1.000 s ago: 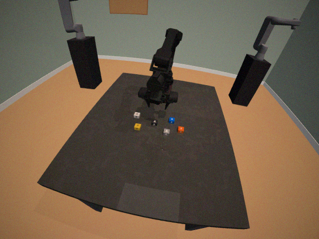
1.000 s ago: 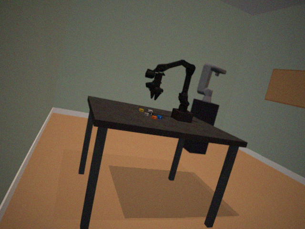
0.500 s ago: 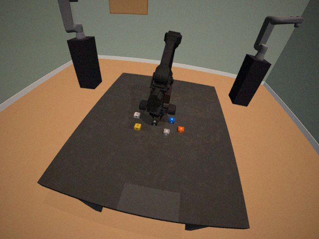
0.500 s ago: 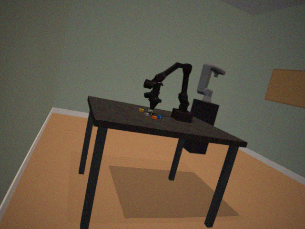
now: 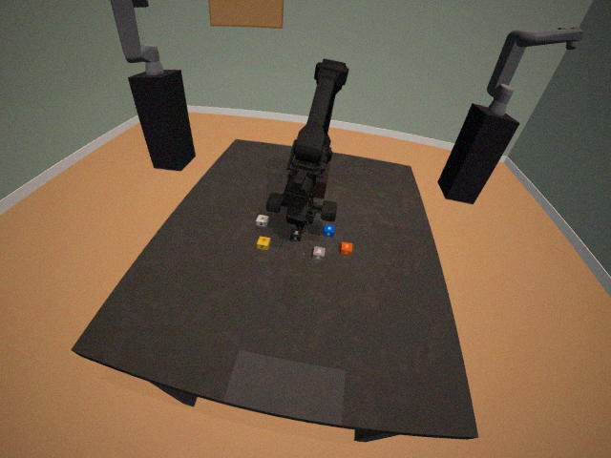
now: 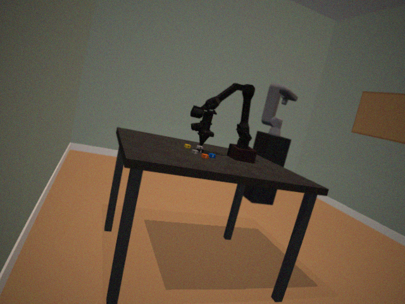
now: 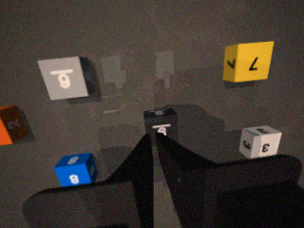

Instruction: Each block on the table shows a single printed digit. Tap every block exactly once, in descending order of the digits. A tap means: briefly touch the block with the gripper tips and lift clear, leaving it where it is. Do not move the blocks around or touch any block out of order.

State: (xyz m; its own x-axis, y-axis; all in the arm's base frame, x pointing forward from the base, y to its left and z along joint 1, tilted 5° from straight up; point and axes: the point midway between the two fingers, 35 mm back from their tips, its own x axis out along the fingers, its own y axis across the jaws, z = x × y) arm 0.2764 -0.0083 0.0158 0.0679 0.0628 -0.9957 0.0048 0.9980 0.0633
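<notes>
My gripper tip is now 1 cm past the black block, 1 cm to the left of it and 3 cm above it. The rest, counted from my gripper tip: blue block 5 cm behind, 9 cm to the left, 3 cm below; yellow block 5 cm ahead, 10 cm to the right, 3 cm below; grey block 5 cm ahead, 7 cm to the left, 3 cm below.
</notes>
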